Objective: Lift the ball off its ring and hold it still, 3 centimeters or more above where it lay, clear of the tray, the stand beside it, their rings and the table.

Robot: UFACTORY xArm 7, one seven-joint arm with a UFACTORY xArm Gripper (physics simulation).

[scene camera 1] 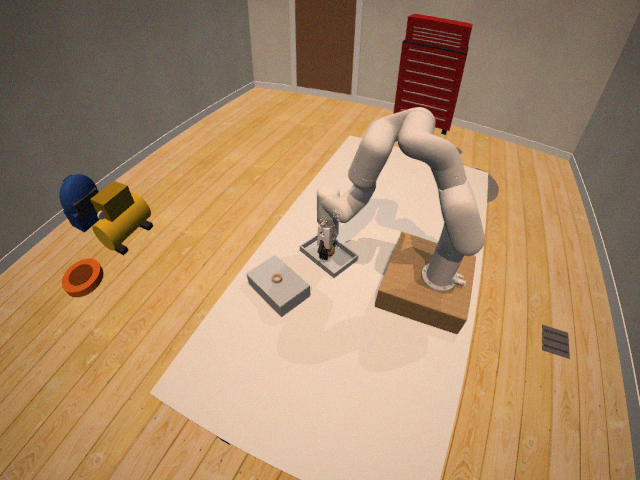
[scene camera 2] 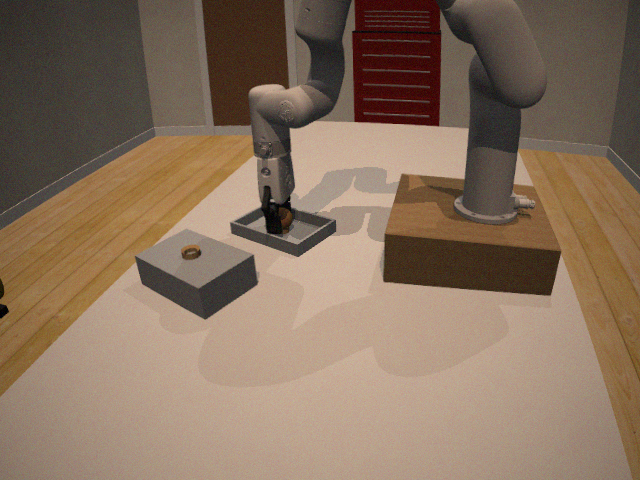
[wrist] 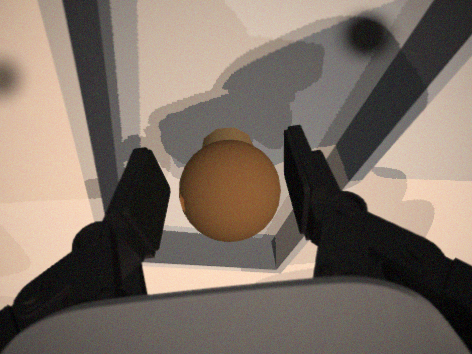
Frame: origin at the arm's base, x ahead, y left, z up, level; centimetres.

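Seen in the pictures: gripper, fingertip midpoint: [scene camera 1: 327,252] [scene camera 2: 279,225] [wrist: 221,160]; arm's base, origin of the base link: [scene camera 1: 438,277] [scene camera 2: 485,210].
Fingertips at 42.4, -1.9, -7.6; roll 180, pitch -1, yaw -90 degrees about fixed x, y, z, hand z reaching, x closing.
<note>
Pixels of each thing's middle, then the offset from my fingertips to it, as dx, dy, dz. "*": a spot on its surface instead.
- orange-brown ball, body centre: [wrist: 230,190] [scene camera 2: 281,218] [scene camera 1: 328,249] -0.5, -0.3, +1.6
- grey tray, surface spot: [wrist: 215,250] [scene camera 2: 318,234] [scene camera 1: 347,264] * -9.1, +2.2, -0.2
- empty tan ring, surface spot: [scene camera 2: 191,255] * +8.2, +24.1, +5.5
The orange-brown ball [scene camera 1: 331,251] [scene camera 2: 285,219] [wrist: 230,191] sits inside the grey tray [scene camera 1: 345,267] [scene camera 2: 316,239] [wrist: 215,250]. Part of its tan ring [wrist: 227,135] shows behind the ball in the wrist view. My gripper [scene camera 1: 327,250] [scene camera 2: 280,217] [wrist: 221,160] points down into the tray and is open, with one black finger on each side of the ball. In the wrist view a gap shows between the ball and each finger. In the scene views the fingers partly hide the ball.
A grey block-shaped stand [scene camera 1: 258,276] [scene camera 2: 227,291] is beside the tray, with an empty tan ring [scene camera 2: 191,255] on top. The tray's low walls stand close around the fingers. The arm's wooden base [scene camera 1: 413,310] [scene camera 2: 465,263] stands to the right on the pale table surface.
</note>
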